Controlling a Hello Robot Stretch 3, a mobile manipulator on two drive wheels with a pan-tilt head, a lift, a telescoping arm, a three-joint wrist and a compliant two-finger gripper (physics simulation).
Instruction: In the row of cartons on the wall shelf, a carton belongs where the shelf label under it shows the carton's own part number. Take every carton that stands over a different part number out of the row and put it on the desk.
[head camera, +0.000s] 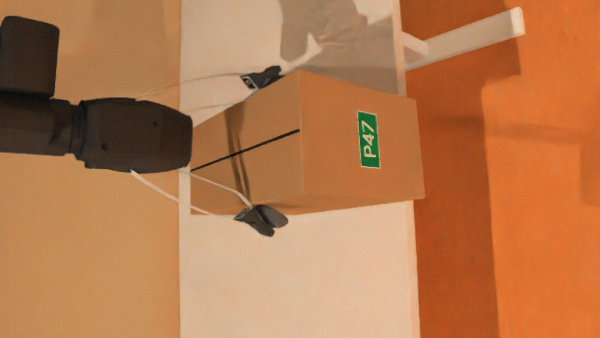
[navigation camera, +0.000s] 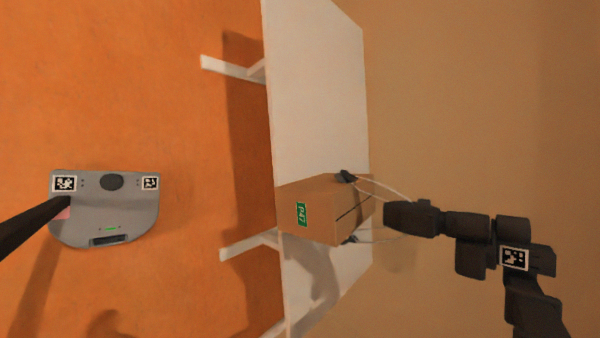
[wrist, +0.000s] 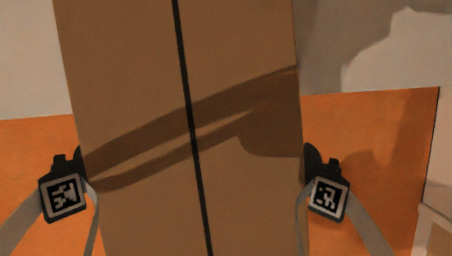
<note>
I see my gripper (head camera: 286, 152) and a white desk (head camera: 358, 265).
My gripper also shows in the navigation camera view (navigation camera: 335, 206) and in the wrist view (wrist: 202, 160). The white desk is seen too in the navigation camera view (navigation camera: 313, 66) and in the wrist view (wrist: 335, 53).
</note>
